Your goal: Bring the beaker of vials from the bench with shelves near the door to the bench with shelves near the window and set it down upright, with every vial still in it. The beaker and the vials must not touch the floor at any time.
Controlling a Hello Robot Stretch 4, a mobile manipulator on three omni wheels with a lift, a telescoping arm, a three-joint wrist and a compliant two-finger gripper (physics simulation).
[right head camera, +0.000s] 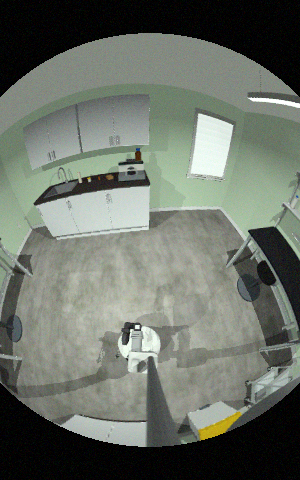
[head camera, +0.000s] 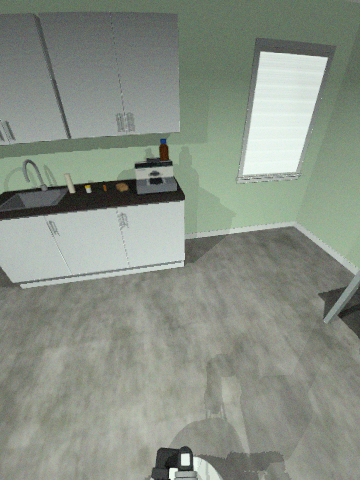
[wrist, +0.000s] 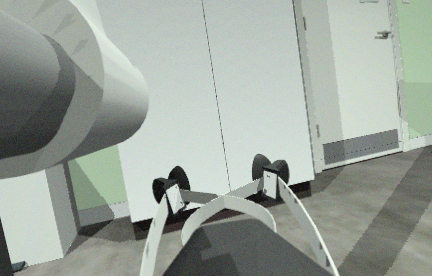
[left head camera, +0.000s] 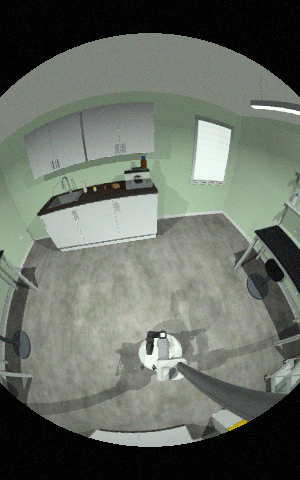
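My gripper is open and empty in the wrist view, its two dark fingertips well apart in front of a tall white cabinet. In the head views my wrist is small and its fingers cannot be made out. A black-topped bench with shelves above it stands along the right wall, on the window side of the room. One of its legs shows at the right edge of the head camera view. The beaker of vials does not show in any view.
A sink counter with a brown bottle on a device stands at the far wall. Stools stand at both sides. A white and yellow box is at lower right. A door is right of the tall cabinet.
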